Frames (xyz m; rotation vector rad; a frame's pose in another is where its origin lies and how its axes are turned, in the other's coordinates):
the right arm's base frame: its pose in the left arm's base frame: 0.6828 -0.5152 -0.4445 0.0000 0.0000 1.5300
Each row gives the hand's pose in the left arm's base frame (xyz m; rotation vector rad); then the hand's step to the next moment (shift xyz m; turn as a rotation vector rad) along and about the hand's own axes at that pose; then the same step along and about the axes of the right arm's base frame.
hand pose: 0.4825 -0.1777 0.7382 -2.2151 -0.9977 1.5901
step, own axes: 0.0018 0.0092 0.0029 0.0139 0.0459 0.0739
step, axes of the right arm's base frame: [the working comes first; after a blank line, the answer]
step, axes of the left arm's base frame: 0.0013 -0.0062 -0.0075 -0.0466 -0.0391 -0.0637

-0.0061 -0.0015 -0.0075 -0.0409 0.0450 -0.0637
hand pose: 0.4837 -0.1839 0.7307 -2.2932 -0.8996 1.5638
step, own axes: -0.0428 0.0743 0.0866 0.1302 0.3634 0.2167
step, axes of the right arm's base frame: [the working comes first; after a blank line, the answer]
step, axes of the left arm's base frame: -0.0617 -0.0972 -0.0398 -0.0325 -0.2412 -0.3698

-0.0997 0.0577 -0.0398 -0.2424 0.0227 -0.3698
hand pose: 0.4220 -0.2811 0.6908 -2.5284 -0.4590 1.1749
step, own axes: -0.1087 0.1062 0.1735 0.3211 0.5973 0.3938
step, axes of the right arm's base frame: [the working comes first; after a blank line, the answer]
step, axes of the left arm's base frame: -0.1847 -0.1149 -0.0765 -0.0172 -0.3468 -0.7031

-0.1224 0.1799 -0.0765 -0.3472 0.0031 -0.7031
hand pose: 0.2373 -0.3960 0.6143 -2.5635 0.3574 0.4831
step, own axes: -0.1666 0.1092 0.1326 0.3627 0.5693 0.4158
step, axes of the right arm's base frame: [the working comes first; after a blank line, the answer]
step, axes of the left arm's base frame: -0.2227 0.0038 -0.0874 0.0238 -0.3185 -0.7256

-0.0053 0.2227 -0.0874 -0.3172 -0.0368 -0.7256
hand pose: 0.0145 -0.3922 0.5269 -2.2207 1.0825 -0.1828
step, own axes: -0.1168 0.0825 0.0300 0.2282 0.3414 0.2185
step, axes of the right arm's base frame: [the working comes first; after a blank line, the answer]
step, axes of the left arm's base frame: -0.1182 0.0651 -0.0560 0.0093 -0.2143 -0.4128

0.0603 0.1207 -0.0560 -0.2137 -0.0180 -0.4128
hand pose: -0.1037 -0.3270 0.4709 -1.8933 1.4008 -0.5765
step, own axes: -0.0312 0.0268 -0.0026 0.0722 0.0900 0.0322
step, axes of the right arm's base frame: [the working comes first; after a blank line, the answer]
step, axes of the left arm's base frame: -0.0287 0.0243 -0.0168 -0.0117 -0.0748 -0.0928

0.0231 0.0297 -0.0168 -0.0752 0.0086 -0.0928
